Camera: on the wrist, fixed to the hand. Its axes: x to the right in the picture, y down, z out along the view.
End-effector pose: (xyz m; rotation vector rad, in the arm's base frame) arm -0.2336 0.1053 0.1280 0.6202 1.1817 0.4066
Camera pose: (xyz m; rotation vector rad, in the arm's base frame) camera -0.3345 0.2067 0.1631 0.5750 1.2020 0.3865
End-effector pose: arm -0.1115 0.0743 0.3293 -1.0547 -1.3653 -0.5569
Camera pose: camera 0.0272 0.0261 0.3166 -1.0370 -1.3745 -0.6096
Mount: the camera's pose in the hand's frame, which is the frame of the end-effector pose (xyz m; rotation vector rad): 0.0010 0.0979 -0.1101 -0.0194 0.0149 -0.0429
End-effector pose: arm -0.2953 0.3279 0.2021 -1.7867 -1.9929 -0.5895
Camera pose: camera -0.1965 0.2769 0.2987 -1.7496 -2.0267 -0.6358
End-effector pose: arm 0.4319 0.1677 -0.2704 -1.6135 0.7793 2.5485
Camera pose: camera 0.4965 0.0353 -0.2698 -1.6381 0.7153 2.5255
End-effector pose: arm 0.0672 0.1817 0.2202 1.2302 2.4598 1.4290
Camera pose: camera 0.0823 0.1291 0.3570 1.1601 2.4601 1.4531
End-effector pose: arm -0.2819 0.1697 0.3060 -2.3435 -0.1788 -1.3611
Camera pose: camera -0.3385 0.0351 0.3256 -2.3575 -0.2135 -1.4062
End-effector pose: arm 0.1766 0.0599 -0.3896 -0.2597 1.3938 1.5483
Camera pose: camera 0.0537 -0.0169 -0.3632 -0.3116 1.3768 1.5281
